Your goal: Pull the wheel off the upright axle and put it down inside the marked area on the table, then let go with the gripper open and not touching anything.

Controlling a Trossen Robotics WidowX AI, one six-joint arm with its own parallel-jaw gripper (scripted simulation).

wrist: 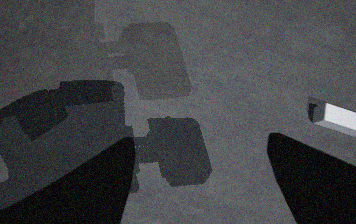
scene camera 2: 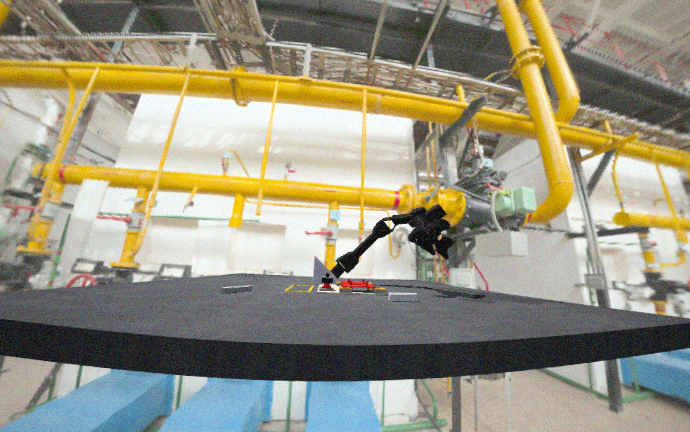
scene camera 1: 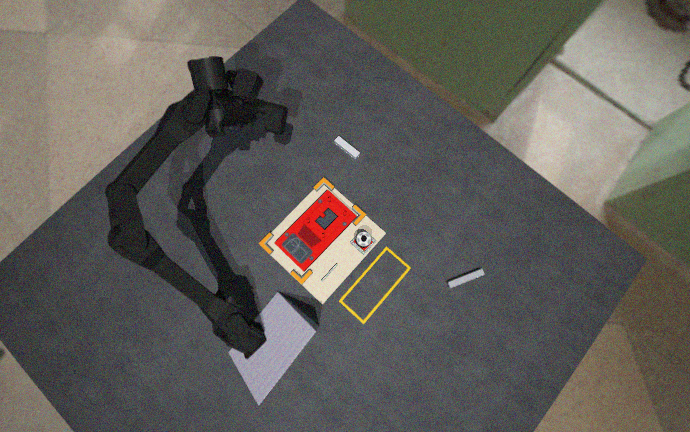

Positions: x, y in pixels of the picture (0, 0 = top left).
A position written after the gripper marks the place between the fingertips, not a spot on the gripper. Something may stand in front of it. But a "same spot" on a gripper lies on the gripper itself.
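Scene camera 1 shows the gripper [269, 109], and the gripper is visible in scene camera 2 and in the wrist view as well. On the gripper, [scene camera 2: 444, 250] and [wrist: 103, 182] are the same spot.
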